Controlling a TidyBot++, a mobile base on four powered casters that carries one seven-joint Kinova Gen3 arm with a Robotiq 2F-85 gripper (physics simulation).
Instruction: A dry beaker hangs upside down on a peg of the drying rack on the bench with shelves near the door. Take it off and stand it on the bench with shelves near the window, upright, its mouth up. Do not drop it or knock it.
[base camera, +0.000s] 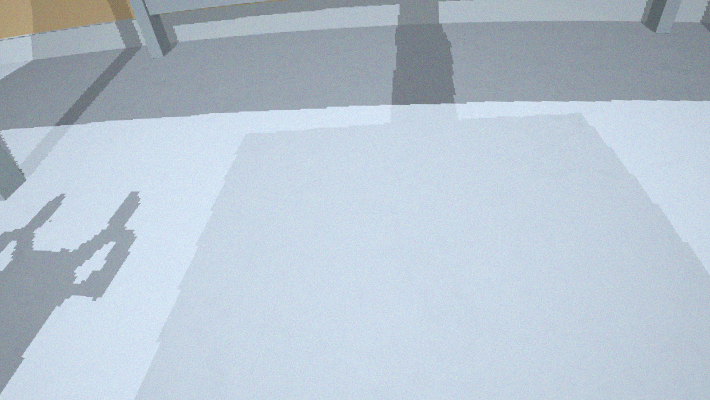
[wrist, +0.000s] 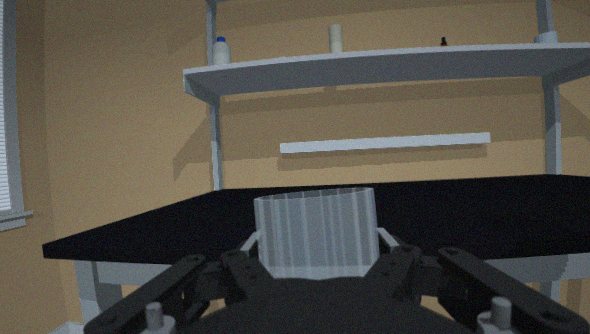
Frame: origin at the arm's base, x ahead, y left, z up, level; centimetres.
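Where they show: gripper, fingertip midpoint: (wrist: 318, 244).
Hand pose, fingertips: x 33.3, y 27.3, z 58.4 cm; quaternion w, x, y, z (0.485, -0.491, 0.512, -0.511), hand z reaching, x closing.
Things, the pixels of their top centre, and the offset from my fingertips. "spot": a spot on its surface instead. Level surfaces: height alone.
- clear beaker, top centre: (wrist: 316, 188) dz +4.0, dx -1.5, dy +0.0 cm
- window, surface spot: (wrist: 150, 227) spot: dz -6.6, dx +29.8, dy +32.6 cm
- shelf, surface height: dz +37.2 cm
- blue-capped bottle, surface spot: (wrist: 221, 52) spot: dz +49.3, dx +76.8, dy +31.0 cm
- pale cylinder, surface spot: (wrist: 335, 39) spot: dz +50.8, dx +76.2, dy -13.8 cm
- small dark bottle, surface spot: (wrist: 443, 42) spot: dz +46.1, dx +71.5, dy -53.2 cm
The clear beaker (wrist: 316, 220) stands about upright between the fingers in the wrist view. A thin oval edge shows at its top end and a paler band at its lower end; I cannot tell surely which end is the mouth. My gripper (wrist: 318, 244) is shut on the beaker's sides, one finger on the left and one on the right. The bench with shelves near the window (wrist: 150, 227) is ahead, its black top showing behind and to both sides of the beaker. The beaker hides part of the top. The drying rack does not show in either view.
A shelf (wrist: 375, 65) above the bench bears a blue-capped bottle (wrist: 221, 52), a pale cylinder (wrist: 335, 39) and a small dark bottle (wrist: 443, 42). A white bar (wrist: 385, 143) is on the wall. A window (wrist: 6, 110) is at left. Bench legs (base camera: 150, 30) (base camera: 665, 15) stand ahead of the base.
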